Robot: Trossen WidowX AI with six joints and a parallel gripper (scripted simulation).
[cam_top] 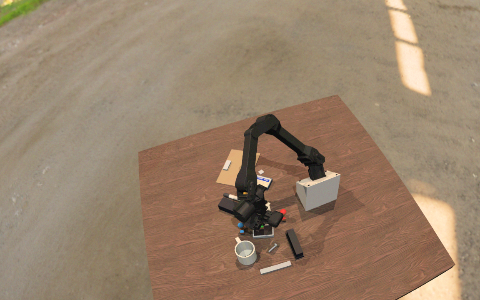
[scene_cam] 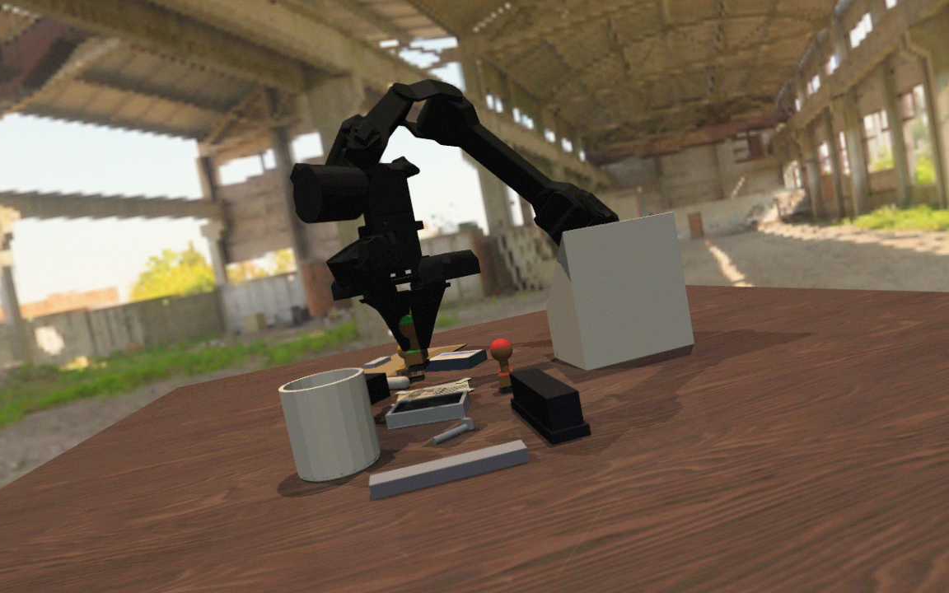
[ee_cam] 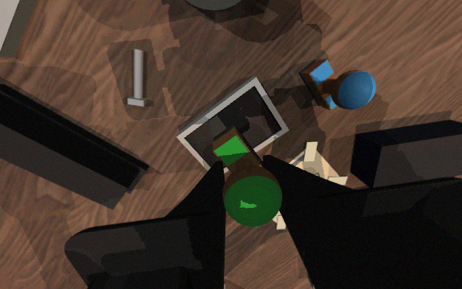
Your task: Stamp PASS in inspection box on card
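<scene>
Right now my gripper tip is 8 cm above the ink pad. Round my gripper tip: bolt 9 cm to the left, 8 cm below, 3 cm behind; then blue-knobbed stamp 9 cm ahead, 6 cm below, 3 cm to the right; then green-knobbed stamp right at my gripper tip.
</scene>
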